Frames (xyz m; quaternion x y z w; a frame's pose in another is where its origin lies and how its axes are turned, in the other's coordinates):
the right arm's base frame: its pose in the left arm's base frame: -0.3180 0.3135 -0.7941 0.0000 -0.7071 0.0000 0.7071
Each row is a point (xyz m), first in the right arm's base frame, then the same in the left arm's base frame.
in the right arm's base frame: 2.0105 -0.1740 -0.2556
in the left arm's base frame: -0.0624 0.1395 1.2164
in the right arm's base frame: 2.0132 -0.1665 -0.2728
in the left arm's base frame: -0.0452 0.1470 1.2191
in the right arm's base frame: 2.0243 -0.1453 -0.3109
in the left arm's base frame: -0.0071 0.1682 1.2302
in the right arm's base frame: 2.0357 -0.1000 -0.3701
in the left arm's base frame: 0.0521 0.2135 1.2416
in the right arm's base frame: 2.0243 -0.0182 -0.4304
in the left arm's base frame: 0.1124 0.2953 1.2302
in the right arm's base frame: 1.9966 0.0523 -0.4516
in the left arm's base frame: 0.1336 0.3658 1.2025
